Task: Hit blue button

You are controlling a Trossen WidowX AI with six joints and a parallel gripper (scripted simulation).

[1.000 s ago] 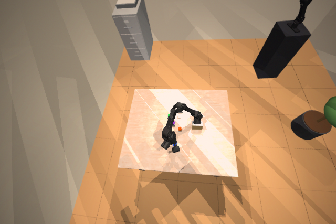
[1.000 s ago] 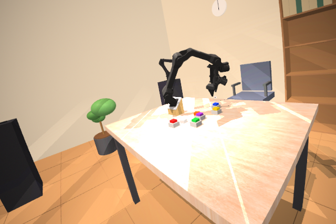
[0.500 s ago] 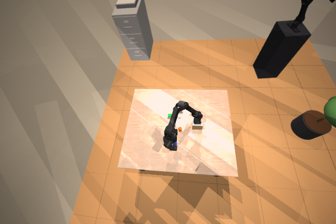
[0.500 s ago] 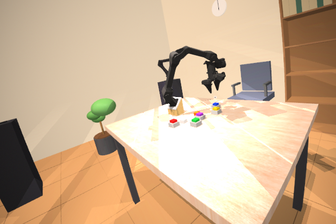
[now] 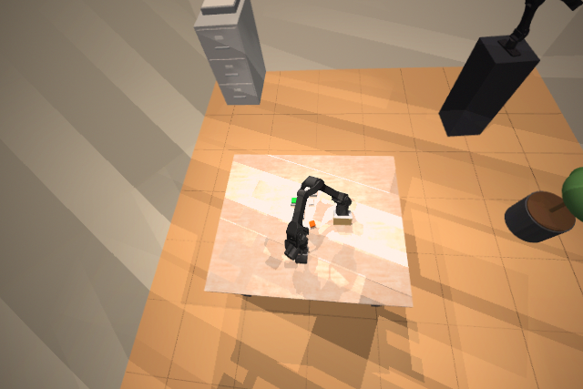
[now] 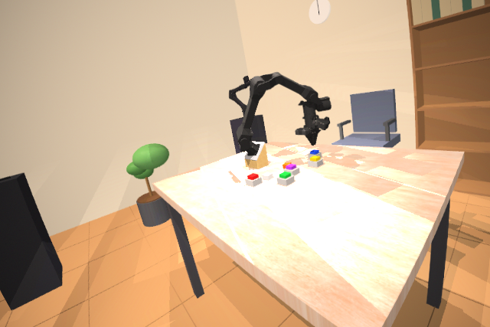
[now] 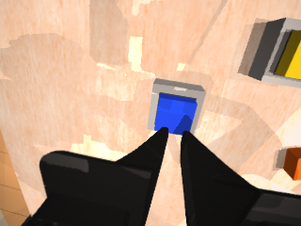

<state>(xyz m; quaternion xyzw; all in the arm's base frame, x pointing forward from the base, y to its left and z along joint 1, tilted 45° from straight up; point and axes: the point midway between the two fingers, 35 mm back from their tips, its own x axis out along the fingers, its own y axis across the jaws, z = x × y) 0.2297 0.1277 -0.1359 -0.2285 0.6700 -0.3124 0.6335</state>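
Right now my gripper tip is 3 cm above the blue button. Also, from my gripper tip: orange block: 5 cm behind, 16 cm to the right, 6 cm below; then purple button: 1 cm ahead, 22 cm to the right, 3 cm below; then yellow button: 6 cm ahead, 10 cm to the right, 3 cm below.
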